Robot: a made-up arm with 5 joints.
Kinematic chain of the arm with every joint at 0, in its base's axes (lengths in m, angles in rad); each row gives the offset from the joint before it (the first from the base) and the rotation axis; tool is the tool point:
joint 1: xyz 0 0 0.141 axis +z
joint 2: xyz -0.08 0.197 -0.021 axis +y
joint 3: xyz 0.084 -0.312 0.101 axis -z
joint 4: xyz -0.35 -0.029 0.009 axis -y
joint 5: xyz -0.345 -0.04 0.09 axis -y
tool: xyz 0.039 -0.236 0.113
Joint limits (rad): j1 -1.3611..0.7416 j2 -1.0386..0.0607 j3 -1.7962..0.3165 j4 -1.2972..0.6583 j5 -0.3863..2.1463
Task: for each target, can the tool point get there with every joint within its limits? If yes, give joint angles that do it. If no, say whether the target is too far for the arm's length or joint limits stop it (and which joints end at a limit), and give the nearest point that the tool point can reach.
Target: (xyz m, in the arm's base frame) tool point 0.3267 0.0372 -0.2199
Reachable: no: joint limits stop it (at a limit: joint 1, joint 2, joint 3, joint 4, joint 5) | nearest point 0.8667 -0.2638 -0.0367 | short by 0.645 m
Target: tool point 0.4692 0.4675 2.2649
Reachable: no: too far | nearest point 0.3743 -0.1680 0.8213 | short by 1.580 m
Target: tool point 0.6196 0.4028 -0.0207
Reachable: no: joint limits stop it (at a limit: joint 1, joint 2, joint 3, joint 4, joint 5) | nearest point 0.4765 0.0443 0.5078 | short by 0.654 m
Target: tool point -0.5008 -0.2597 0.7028
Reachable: yes | joints -1.0361 -0.4276 -1.3240 -0.9339 0.3147
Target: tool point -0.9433 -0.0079 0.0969
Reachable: yes | joints -0.6910 -0.2994 -0.2472 0.2910 0.9866
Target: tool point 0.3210 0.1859 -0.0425
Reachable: no: joint limits stop it (at a limit: joint 1, joint 2, joint 3, joint 4, joint 5) | nearest point 0.4765 0.0443 0.5078 | short by 0.589 m
